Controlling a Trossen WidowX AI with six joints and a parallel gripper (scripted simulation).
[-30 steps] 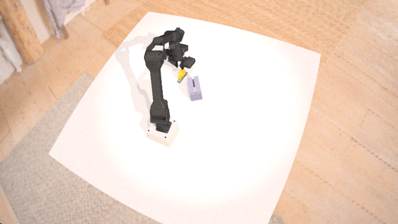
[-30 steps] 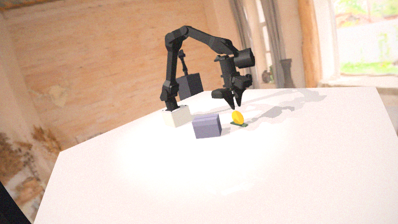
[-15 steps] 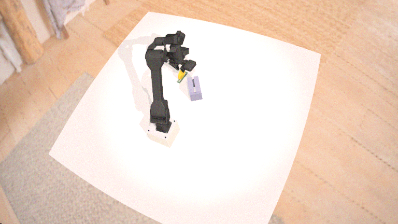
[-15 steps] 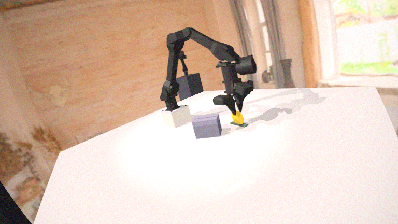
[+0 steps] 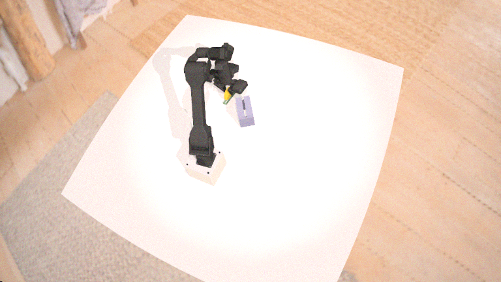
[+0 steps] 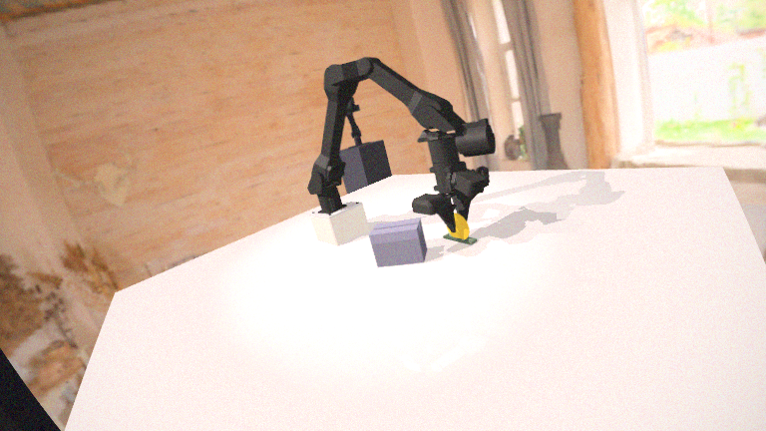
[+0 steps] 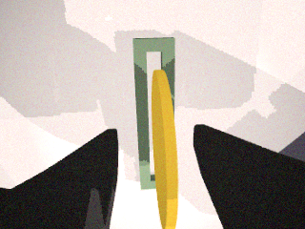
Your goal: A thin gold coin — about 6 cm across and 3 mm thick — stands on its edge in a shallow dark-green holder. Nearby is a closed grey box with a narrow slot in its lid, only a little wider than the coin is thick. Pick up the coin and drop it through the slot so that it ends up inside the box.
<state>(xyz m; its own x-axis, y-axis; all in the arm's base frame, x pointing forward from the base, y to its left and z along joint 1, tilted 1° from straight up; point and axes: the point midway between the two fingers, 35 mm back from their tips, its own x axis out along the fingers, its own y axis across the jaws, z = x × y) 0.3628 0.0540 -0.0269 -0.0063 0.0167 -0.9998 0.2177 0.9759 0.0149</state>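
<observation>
Right now my gripper tip is 10 mm below the coin.
</observation>
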